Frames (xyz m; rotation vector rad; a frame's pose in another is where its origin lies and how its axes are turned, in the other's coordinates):
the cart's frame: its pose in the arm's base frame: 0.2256 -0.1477 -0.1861 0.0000 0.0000 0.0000
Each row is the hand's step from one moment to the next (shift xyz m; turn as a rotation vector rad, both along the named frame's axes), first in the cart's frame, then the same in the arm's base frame.
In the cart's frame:
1: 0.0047 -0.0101 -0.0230 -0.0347 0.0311 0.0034
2: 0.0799 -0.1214 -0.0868 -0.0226 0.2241 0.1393
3: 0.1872 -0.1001 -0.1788 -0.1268 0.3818 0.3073
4: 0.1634 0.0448 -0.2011 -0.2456 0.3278 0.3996
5: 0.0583 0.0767 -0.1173 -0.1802 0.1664 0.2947
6: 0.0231 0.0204 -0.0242 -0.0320 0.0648 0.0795
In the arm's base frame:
1: 0.0047 -0.0101 -0.0230 -0.0347 0.0311 0.0034
2: 0.0799 -0.1214 -0.0868 -0.0226 0.2241 0.1393
3: 0.1872 -0.1001 -0.1788 -0.1268 0.3818 0.3073
4: 0.1634 0.0448 -0.2011 -0.2456 0.3278 0.3996
5: 0.0583 0.0767 -0.1173 -0.1802 0.1664 0.2947
6: 0.0231 0.0204 -0.0242 -0.0320 0.0648 0.0795

